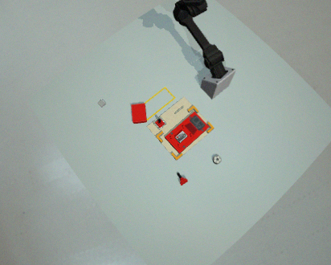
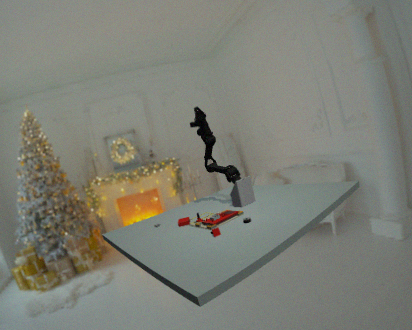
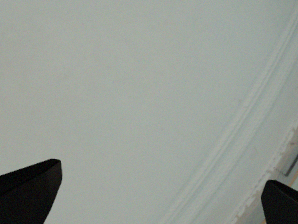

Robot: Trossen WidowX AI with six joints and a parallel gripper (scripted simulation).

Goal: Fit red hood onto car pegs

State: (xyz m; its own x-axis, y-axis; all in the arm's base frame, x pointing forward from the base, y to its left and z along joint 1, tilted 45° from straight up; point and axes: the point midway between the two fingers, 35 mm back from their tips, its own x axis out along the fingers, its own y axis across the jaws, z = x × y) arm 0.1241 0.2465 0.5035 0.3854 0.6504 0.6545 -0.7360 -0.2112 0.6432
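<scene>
The red hood is 700 mm below my gripper tip, 320 mm ahead of it and 10 mm to the right of it.
</scene>
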